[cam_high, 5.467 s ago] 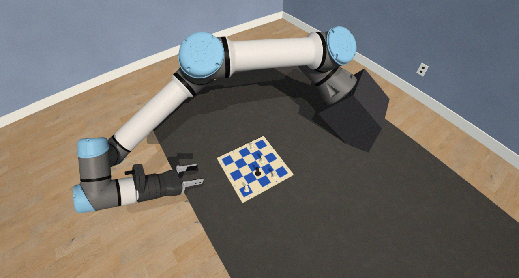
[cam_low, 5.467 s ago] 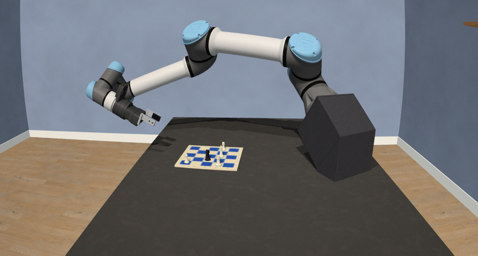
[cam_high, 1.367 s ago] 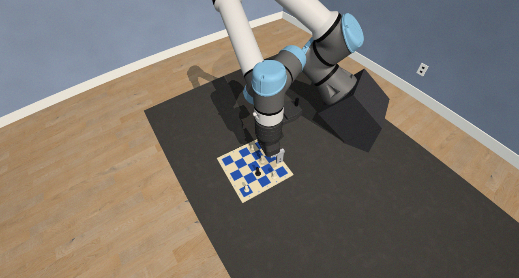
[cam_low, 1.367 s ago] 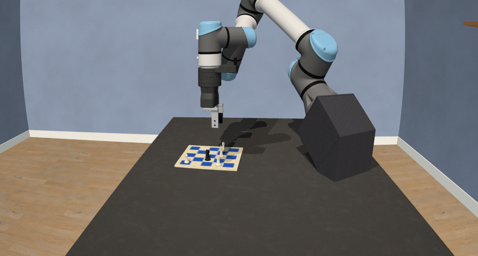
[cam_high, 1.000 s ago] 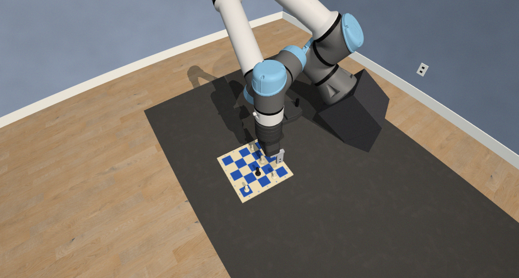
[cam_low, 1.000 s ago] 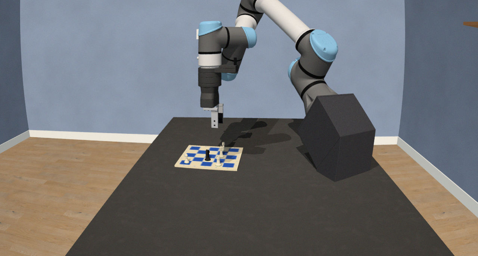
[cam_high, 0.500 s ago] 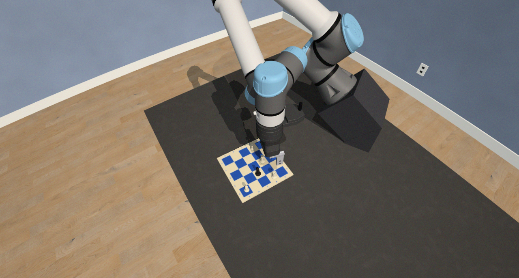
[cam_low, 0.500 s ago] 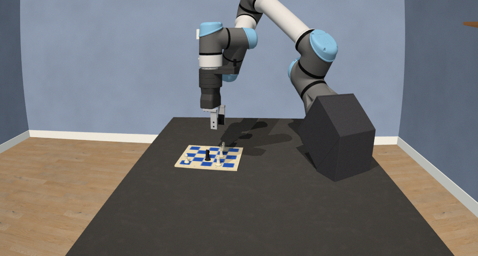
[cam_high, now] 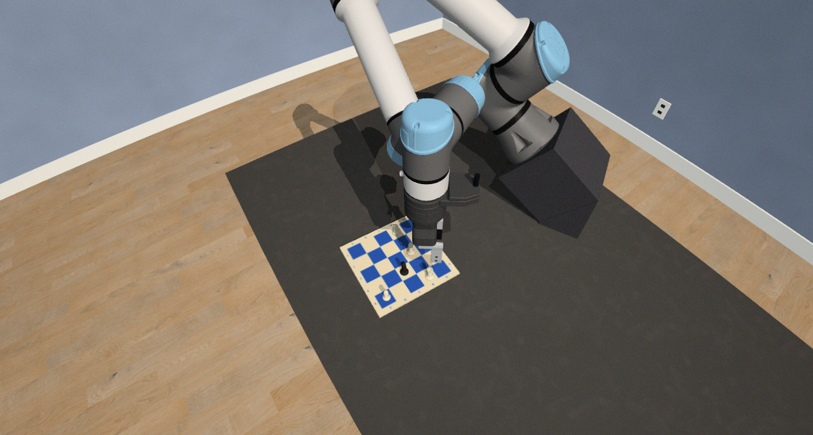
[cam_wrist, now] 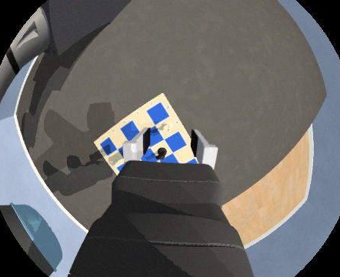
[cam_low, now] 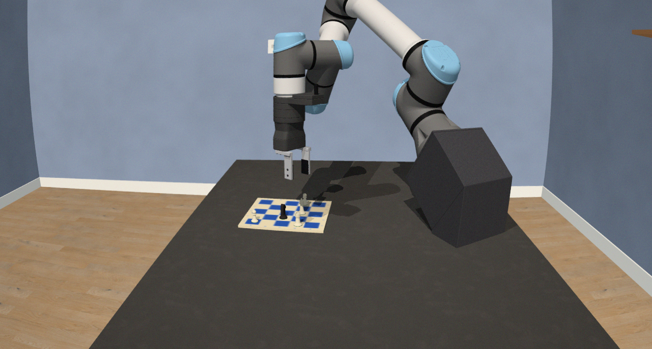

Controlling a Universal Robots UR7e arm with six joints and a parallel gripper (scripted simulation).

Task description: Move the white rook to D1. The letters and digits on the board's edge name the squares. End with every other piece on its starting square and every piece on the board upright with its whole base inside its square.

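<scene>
Right now the white rook is 10 mm to the right of my hand and 130 mm below it. Also, from my hand: black piece: 40 mm ahead, 70 mm to the right, 130 mm below; blue-and-cream chessboard: 30 mm ahead, 100 mm to the right, 150 mm below.
</scene>
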